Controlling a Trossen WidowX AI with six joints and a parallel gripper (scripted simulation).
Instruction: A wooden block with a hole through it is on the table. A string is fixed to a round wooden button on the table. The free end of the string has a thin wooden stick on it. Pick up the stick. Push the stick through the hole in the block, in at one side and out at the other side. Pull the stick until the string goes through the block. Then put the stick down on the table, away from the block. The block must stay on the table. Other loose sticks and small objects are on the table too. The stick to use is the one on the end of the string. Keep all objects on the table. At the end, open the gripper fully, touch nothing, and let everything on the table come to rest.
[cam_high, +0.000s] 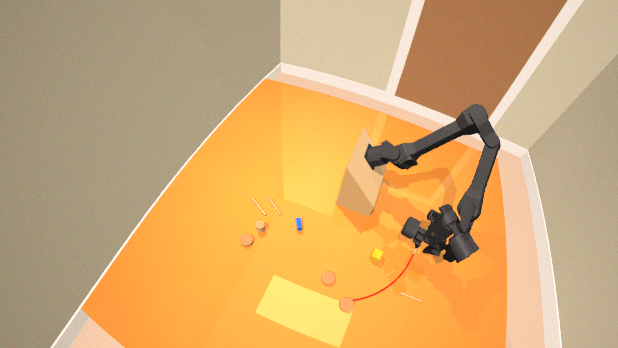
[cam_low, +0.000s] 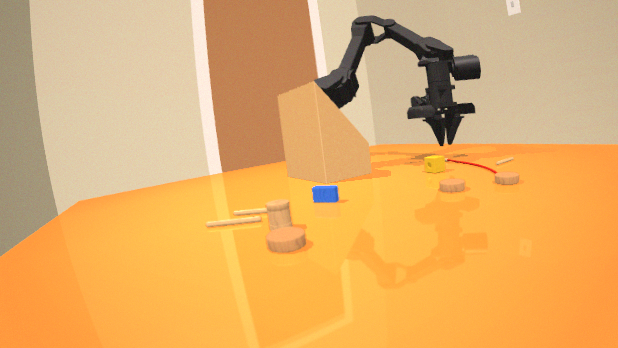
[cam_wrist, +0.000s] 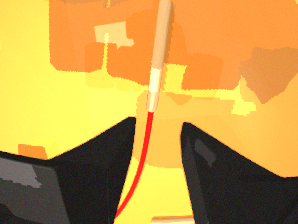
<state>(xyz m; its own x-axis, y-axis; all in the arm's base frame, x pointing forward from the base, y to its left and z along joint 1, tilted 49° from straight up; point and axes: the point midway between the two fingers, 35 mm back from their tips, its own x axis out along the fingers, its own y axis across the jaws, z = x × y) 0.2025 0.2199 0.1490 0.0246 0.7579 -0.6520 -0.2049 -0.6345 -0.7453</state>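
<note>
Right now my gripper tip is 150 mm short of the thin stick, 40 mm to the right of it and 40 mm above it. From my gripper tip the other things lie so: yellow block 130 mm to the right, 60 mm ahead, 20 mm below; blue block 400 mm to the right, 50 mm ahead, 30 mm below; round button 230 mm ahead, 170 mm to the right, 30 mm below.
</note>
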